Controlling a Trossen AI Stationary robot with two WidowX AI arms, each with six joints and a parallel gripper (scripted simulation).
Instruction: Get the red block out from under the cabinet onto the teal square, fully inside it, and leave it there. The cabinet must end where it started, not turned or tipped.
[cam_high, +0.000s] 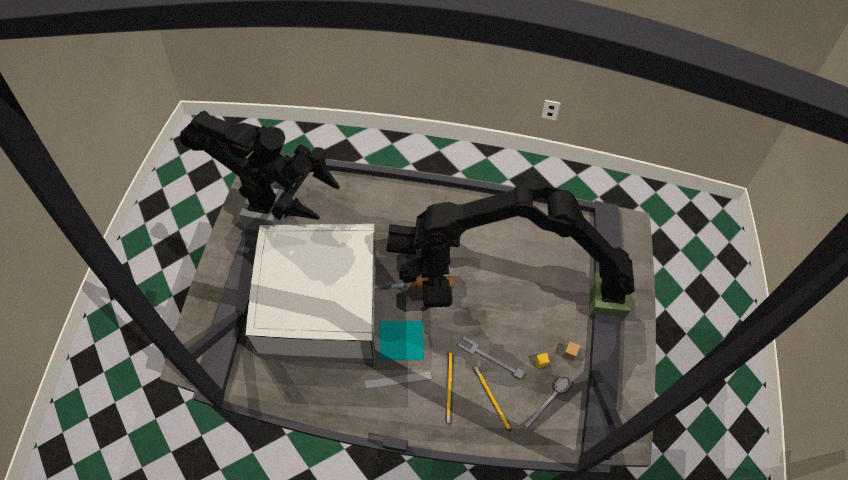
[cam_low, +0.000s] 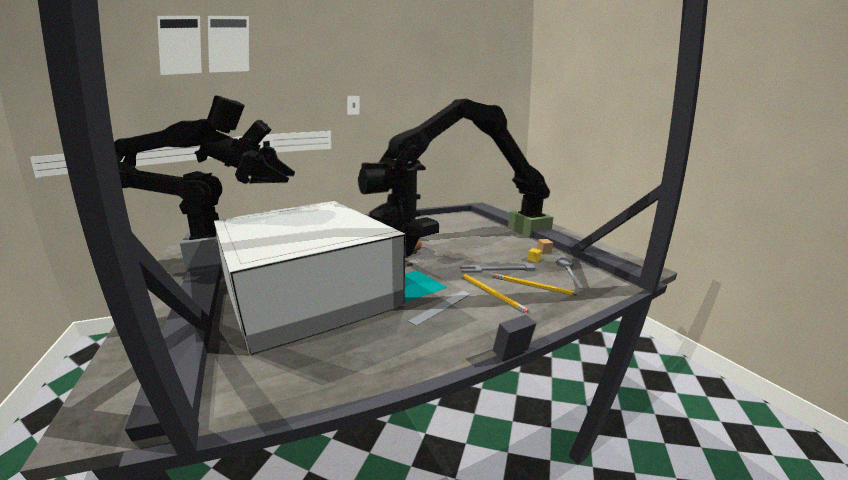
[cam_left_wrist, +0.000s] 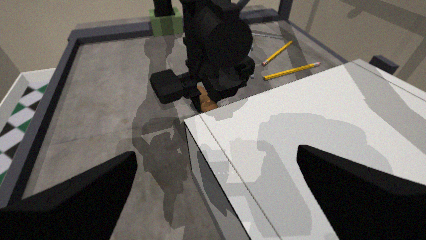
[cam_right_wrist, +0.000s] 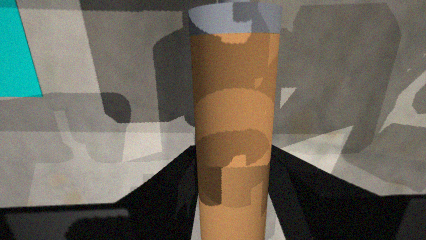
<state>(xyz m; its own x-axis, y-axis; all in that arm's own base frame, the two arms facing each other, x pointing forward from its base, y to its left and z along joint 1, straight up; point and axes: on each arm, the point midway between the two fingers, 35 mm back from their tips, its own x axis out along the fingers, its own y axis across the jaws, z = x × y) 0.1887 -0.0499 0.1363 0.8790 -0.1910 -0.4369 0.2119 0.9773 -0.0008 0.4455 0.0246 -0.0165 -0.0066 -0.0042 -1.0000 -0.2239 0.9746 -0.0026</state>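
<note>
Now: the teal square 160 mm behind my right hand, 30 mm to the left of it and 40 mm below it. Also, from my right hand: grey strip (250 mm behind, 10 mm to the left, 40 mm below); then forked wrench (150 mm behind, 180 mm to the right, 30 mm below); then white cabinet (130 mm behind, 250 mm to the left, 30 mm above).
</note>
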